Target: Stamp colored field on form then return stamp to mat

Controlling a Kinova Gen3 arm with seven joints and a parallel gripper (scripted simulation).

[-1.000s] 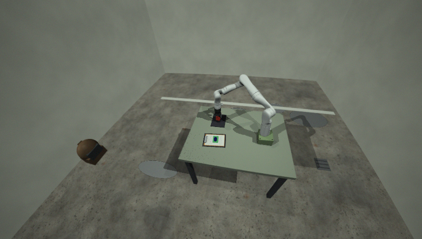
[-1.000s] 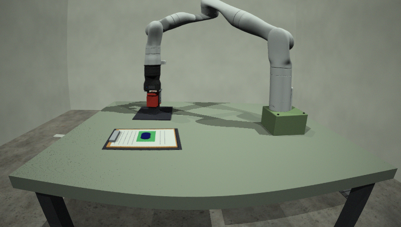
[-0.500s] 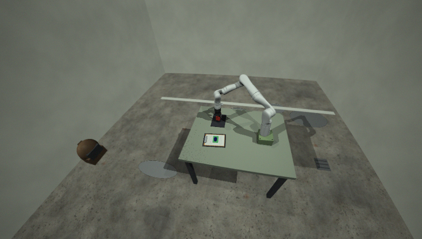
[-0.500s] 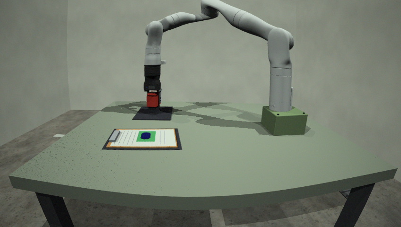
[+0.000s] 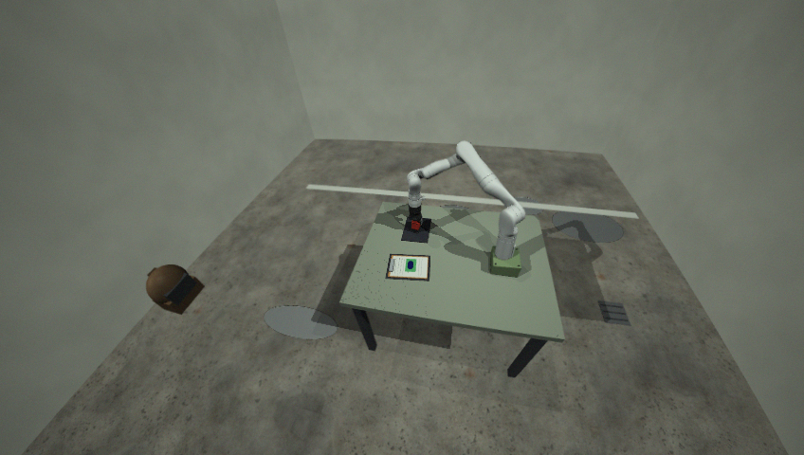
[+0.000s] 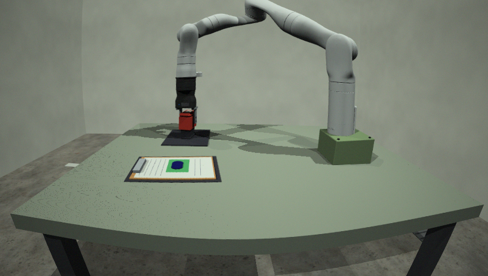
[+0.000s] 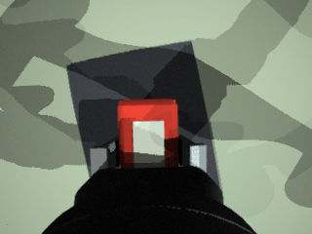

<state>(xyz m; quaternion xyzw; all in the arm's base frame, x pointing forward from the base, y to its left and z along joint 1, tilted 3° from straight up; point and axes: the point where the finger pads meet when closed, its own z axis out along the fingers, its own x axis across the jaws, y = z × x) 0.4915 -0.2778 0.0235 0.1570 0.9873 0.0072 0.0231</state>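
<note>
The red stamp is 20 mm below my hand. Round my hand: clipboard (60 mm ahead, 310 mm to the left, 70 mm below); then dark mat (70 mm below).
</note>
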